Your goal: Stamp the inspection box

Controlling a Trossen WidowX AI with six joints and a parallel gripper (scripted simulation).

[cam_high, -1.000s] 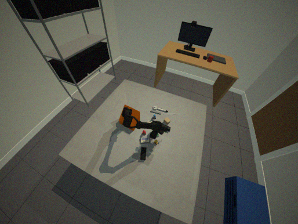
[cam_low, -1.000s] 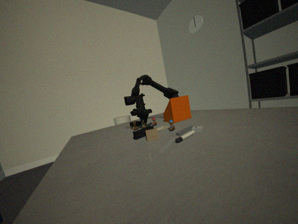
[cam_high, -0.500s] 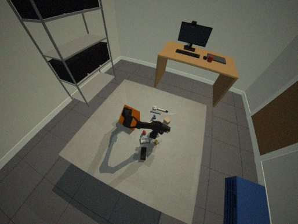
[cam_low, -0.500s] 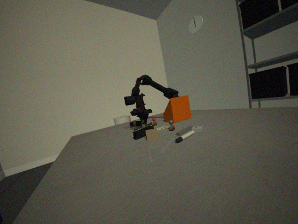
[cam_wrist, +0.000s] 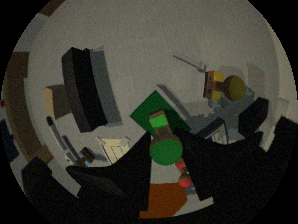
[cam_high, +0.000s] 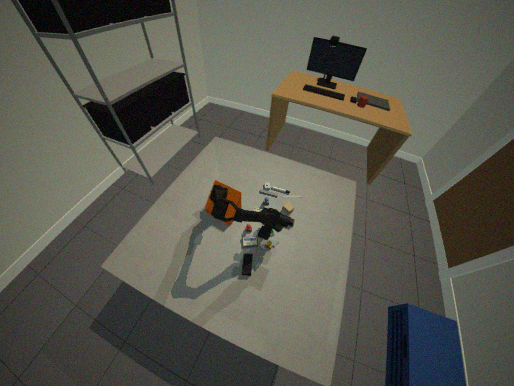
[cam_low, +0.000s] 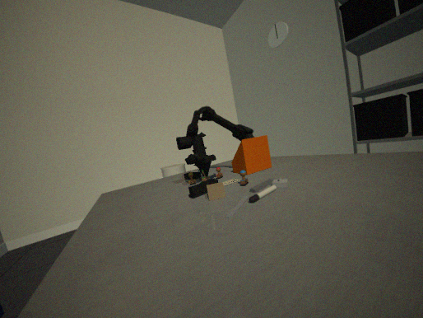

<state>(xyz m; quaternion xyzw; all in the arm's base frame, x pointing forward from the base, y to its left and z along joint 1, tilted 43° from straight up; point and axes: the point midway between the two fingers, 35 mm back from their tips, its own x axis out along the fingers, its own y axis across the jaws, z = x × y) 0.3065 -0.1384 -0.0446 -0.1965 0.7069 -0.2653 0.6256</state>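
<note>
Right now the green-knobbed pass stamp is 10 mm below my gripper tip. Also, from my gripper tip: red-topped stamp: 110 mm behind, 30 mm to the right, 20 mm below; then green ink pad: 40 mm below; then yellow stamp: 90 mm to the right, 40 mm ahead, 20 mm below.
</note>
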